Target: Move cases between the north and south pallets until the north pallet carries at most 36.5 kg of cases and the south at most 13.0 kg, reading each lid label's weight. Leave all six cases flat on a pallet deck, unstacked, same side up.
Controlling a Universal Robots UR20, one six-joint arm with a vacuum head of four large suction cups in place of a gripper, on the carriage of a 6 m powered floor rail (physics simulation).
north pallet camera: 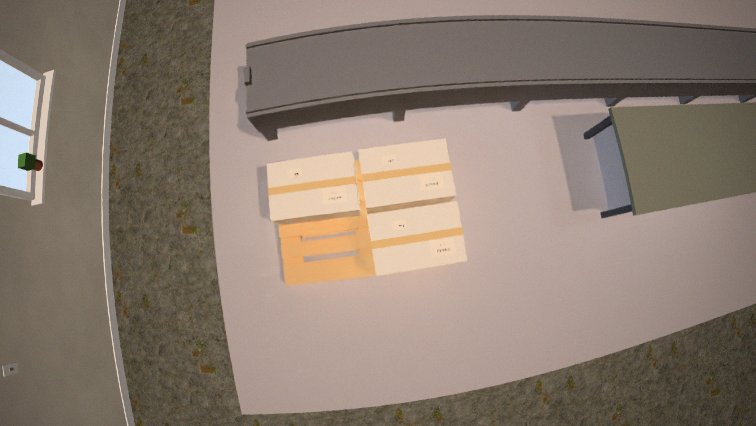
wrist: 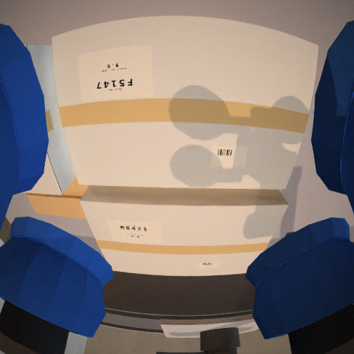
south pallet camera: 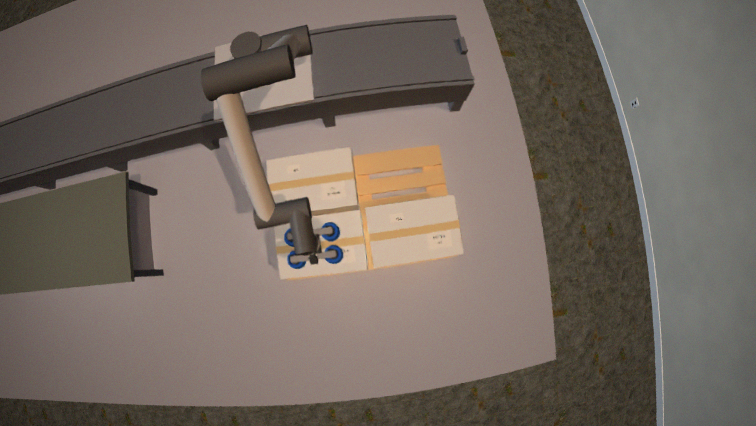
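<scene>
My gripper (south pallet camera: pixel 313 246) (wrist: pixel 178 190), four blue suction cups, is open and empty, hanging above the front-left case (south pallet camera: pixel 317 271) (wrist: pixel 180 62) of the south pallet (south pallet camera: pixel 396 158) (wrist: pixel 55 206). In the wrist view that case's label is upside down and reads F5147, 9.6. The back-left case (south pallet camera: pixel 309 182) (wrist: pixel 170 211) shows 8421 after an unclear letter; its weight is too small to read. A third case (south pallet camera: pixel 414 243) lies front right; the back-right deck is bare. The north pallet (north pallet camera: pixel 328 272) carries cases back left (north pallet camera: pixel 312 164), back right (north pallet camera: pixel 410 194) and front right (north pallet camera: pixel 417 259); its front-left deck is bare.
The grey floor rail (north pallet camera: pixel 423 55) (south pallet camera: pixel 388 58) runs behind both pallets, with the arm's pale carriage (south pallet camera: pixel 290 89) on it behind the south pallet. A green-topped table (north pallet camera: pixel 693 153) (south pallet camera: pixel 63 238) stands between the pallets. The raised arm crosses above the south pallet's back-left case.
</scene>
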